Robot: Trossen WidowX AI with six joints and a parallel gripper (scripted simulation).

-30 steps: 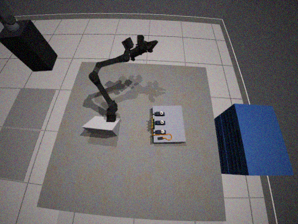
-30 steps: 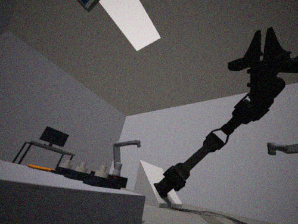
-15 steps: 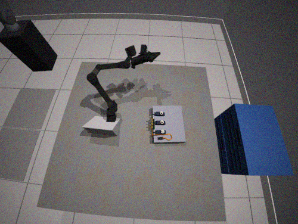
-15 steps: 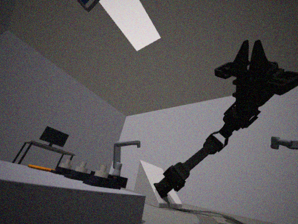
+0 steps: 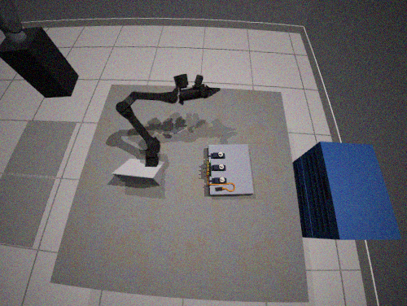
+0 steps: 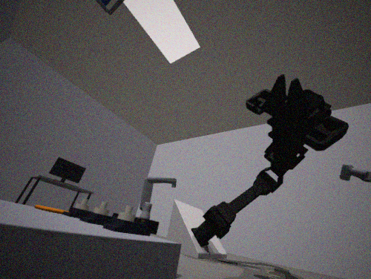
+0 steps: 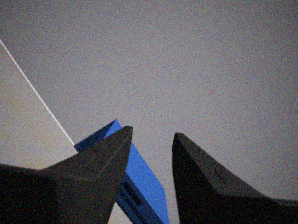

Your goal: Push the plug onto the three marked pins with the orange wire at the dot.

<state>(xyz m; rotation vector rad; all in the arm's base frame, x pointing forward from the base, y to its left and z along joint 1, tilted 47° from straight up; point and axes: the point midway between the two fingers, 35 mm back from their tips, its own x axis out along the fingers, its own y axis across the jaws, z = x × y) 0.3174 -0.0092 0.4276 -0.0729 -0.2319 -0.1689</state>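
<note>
The grey printed holder lies 10 cm ahead of my gripper tip, 34 cm to the right of it and 29 cm below it.
</note>
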